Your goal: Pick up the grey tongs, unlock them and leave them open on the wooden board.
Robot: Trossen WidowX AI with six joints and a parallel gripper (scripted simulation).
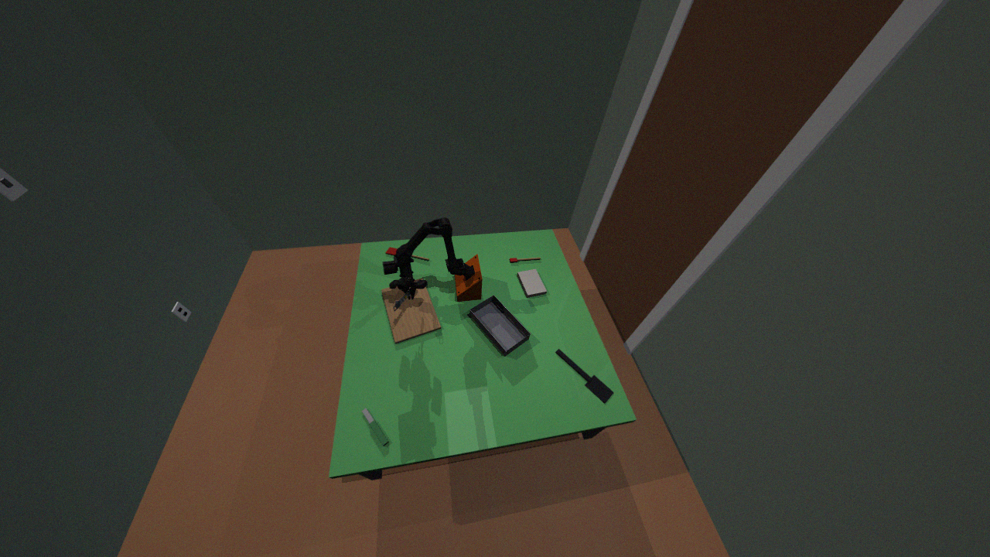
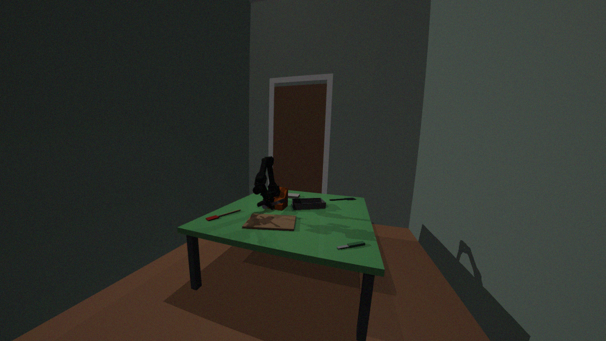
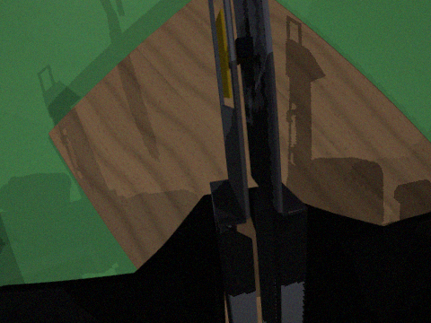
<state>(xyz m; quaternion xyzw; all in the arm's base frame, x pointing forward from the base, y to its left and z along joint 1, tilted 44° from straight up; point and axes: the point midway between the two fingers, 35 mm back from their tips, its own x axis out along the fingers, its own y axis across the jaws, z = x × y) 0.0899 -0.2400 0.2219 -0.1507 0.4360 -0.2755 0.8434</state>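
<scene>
The wooden board is 1 cm behind my gripper tip, 2 cm to the right of it and 9 cm below it. From my gripper tip the other things lie so: green-handled tool 56 cm ahead, 19 cm to the right, 9 cm below; then yellow piece 2 cm ahead, 2 cm to the right, 6 cm above; then roasting tin 18 cm ahead, 44 cm to the left, 7 cm below.
</scene>
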